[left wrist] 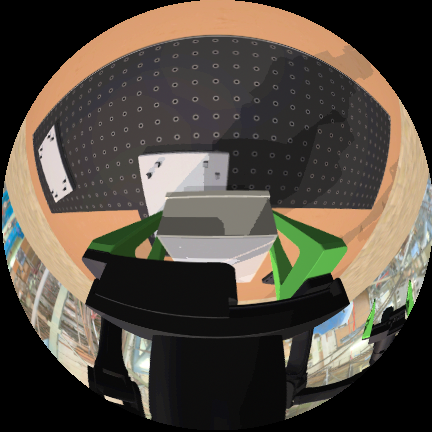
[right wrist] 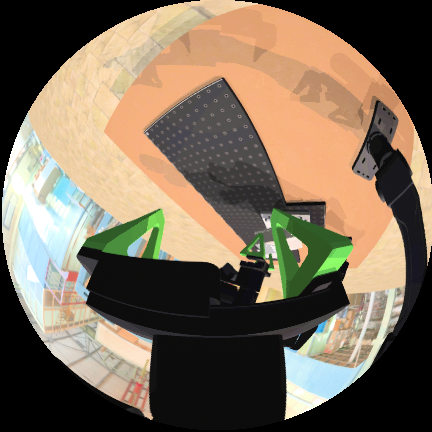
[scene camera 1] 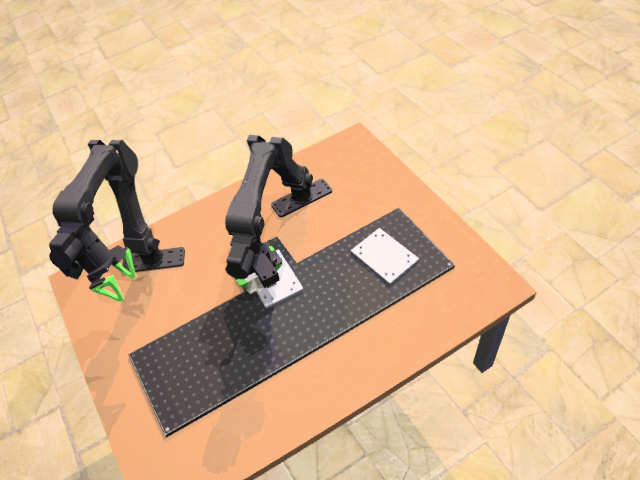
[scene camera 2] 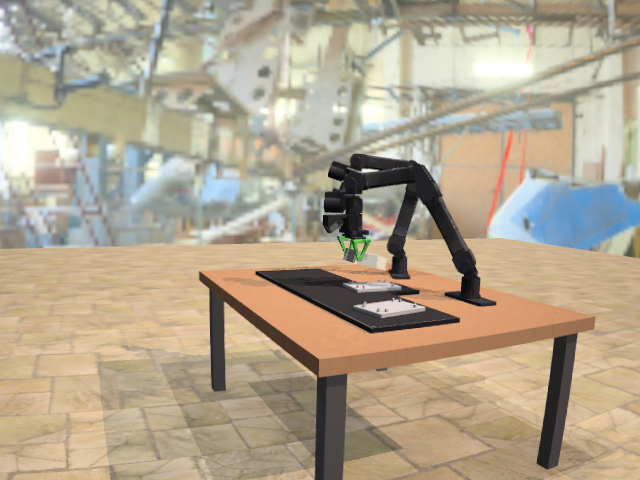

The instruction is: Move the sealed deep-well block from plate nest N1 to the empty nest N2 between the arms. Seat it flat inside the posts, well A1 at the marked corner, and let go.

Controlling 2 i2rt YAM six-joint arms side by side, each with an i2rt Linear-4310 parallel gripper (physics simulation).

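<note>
The pale deep-well block is between the green fingers of my left gripper, which is shut on it. The block is in the air above white nest N2, apart from it; in scene camera 2 it tilts down toward the right. Nest N1 bears no block. My right gripper is open and empty, high at the left of scene camera 1. The block's wells and marking A1 cannot be made out.
Both nests lie on the black perforated board on the orange table. The left arm's base plate stands behind the board, and the right arm's base plate stands to its left in scene camera 1.
</note>
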